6 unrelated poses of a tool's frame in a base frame.
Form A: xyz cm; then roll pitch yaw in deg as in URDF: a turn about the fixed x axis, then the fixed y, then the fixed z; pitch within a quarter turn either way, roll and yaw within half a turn.
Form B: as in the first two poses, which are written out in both.
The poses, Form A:
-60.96 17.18 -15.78 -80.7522 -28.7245 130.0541
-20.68 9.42 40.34 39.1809 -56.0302 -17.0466
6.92 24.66 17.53 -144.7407 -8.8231 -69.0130
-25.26 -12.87 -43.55 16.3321 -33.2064 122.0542
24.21 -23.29 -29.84 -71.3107 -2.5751 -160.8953
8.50 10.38 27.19 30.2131 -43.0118 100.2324
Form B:
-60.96 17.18 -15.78 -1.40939 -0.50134 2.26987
-20.68 9.42 40.34 0.68384 -0.97791 -0.29752
6.92 24.66 17.53 -2.52620 -0.15399 -1.20450
-25.26 -12.87 -43.55 0.28505 -0.57956 2.13025
24.21 -23.29 -29.84 -1.24461 -0.04494 -2.80815
8.50 10.38 27.19 0.52732 -0.75070 1.74939

